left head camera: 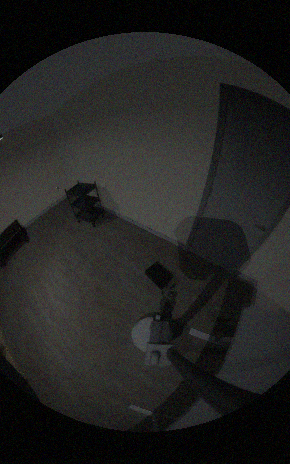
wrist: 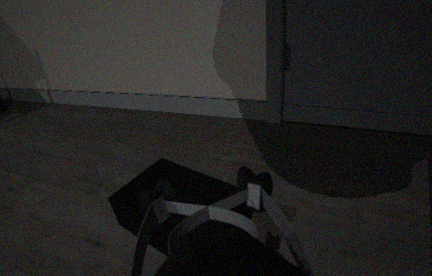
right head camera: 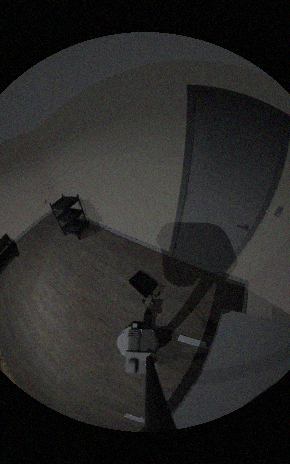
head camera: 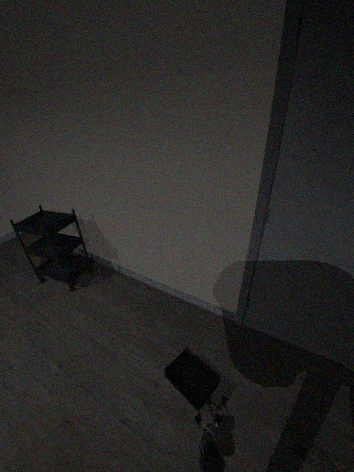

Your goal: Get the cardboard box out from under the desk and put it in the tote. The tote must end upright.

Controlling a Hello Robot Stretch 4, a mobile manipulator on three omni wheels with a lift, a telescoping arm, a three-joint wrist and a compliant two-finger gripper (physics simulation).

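Places are measured from the robot's base along level axes (x ahead, y left, z up), in metres.
Pixels of known places: gripper, fingertip midpoint: (left head camera: 166, 290) (wrist: 205, 187) (right head camera: 147, 298) (head camera: 207, 414).
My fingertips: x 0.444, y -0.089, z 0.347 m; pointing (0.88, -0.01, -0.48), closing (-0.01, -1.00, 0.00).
Behind a point stands the place of what it marks.
A black, box-shaped thing, seemingly the tote (head camera: 192, 377) {x 0.767, y -0.029, z -0.024 m} (left head camera: 158, 274) {x 0.770, y -0.025, z -0.024 m} (right head camera: 143, 283) {x 0.762, y -0.035, z -0.024 m} (wrist: 172, 187) {x 0.889, y 0.008, z -0.024 m}, lies on the floor just beyond my gripper; it is too dark to tell its opening or which way up it is. My gripper (head camera: 212, 409) {x 0.444, y -0.089, z 0.347 m} (left head camera: 170, 291) {x 0.444, y -0.089, z 0.347 m} (right head camera: 152, 298) {x 0.444, y -0.089, z 0.347 m} (wrist: 205, 187) {x 0.444, y -0.089, z 0.347 m} is open, with no held thing visible between its fingers. In the wrist view its left fingertip overlaps the black thing and its right one is near that thing's right edge; contact cannot be told. The desk (left head camera: 270, 345) {x -0.155, y -0.672, z 0.923 m} (right head camera: 240, 350) {x -0.086, y -0.536, z 0.923 m} is at the lower right of the side head views. The cardboard box cannot be made out.
A three-shelf rack (head camera: 47, 220) {x 1.854, y 1.425, z 0.635 m} (left head camera: 82, 190) {x 1.752, y 1.333, z 0.630 m} (right head camera: 65, 202) {x 1.797, y 1.382, z 0.635 m} stands by the wall at the left. A dark piece of furniture (left head camera: 12, 241) {x 0.742, y 3.236, z 0.122 m} (right head camera: 6, 250) {x 0.900, y 3.228, z 0.123 m} is at the far left. A closed door (head camera: 320, 150) {x 1.112, y -0.610, z 1.368 m} (left head camera: 250, 165) {x 1.058, y -0.712, z 1.397 m} (right head camera: 235, 150) {x 1.026, y -0.773, z 1.543 m} (wrist: 355, 60) {x 1.078, y -0.674, z 0.250 m} is ahead to the right. Shadows cover the floor near it.
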